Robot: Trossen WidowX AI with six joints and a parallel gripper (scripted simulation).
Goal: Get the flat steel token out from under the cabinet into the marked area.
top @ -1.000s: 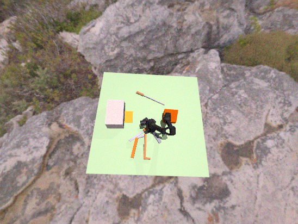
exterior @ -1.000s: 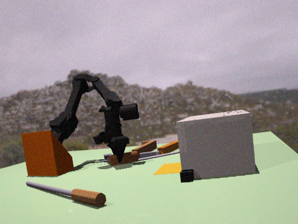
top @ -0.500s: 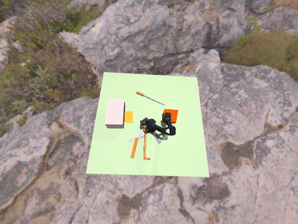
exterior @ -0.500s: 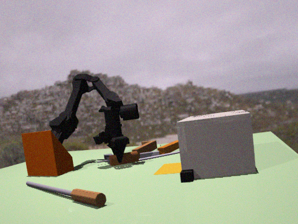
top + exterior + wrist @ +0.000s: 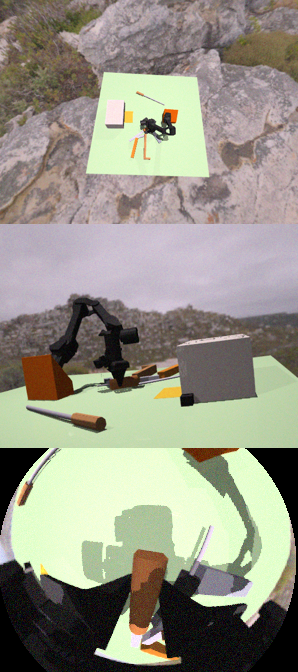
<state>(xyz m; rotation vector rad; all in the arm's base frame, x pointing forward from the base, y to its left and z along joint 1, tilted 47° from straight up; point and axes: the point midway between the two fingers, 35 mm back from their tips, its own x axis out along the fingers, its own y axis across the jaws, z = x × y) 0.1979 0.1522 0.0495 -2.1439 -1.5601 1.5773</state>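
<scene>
Now: gripper tip 10 cm to the right of the grey bar and 10 cm past it. The rest, counted from my gripper tip: grey token 42 cm ahead, 6 cm to the right; then orange bar 26 cm to the left, 13 cm ahead, 1 cm above.
</scene>
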